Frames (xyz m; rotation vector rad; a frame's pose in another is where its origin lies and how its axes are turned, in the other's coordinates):
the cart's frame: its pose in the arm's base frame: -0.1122 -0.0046 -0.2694 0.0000 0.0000 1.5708
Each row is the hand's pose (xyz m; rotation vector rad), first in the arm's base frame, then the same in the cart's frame.
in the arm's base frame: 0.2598 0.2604 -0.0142 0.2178 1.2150 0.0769
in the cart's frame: 0.2650 -0.3720 0.2552 1.1002 0.7657 -1.2757
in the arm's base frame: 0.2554 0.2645 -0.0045 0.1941 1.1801 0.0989
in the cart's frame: 0.2691 -0.3676 0.2649 1.0528 0.7554 -1.2681
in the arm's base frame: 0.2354 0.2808 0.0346 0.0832 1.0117 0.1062
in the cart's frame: 0.2854 -0.3476 0.3040 0.8408 0.7130 -1.3185
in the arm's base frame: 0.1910 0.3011 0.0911 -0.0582 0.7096 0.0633
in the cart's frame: 0.3057 -0.3032 0.3605 0.5052 0.5955 -1.4355
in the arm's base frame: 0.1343 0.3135 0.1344 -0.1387 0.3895 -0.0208
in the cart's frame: 0.3181 -0.2465 0.4038 0.1973 0.4155 -1.5671
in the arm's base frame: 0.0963 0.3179 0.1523 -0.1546 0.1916 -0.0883
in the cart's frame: 0.3225 -0.2085 0.4217 0.0294 0.2751 -1.6503
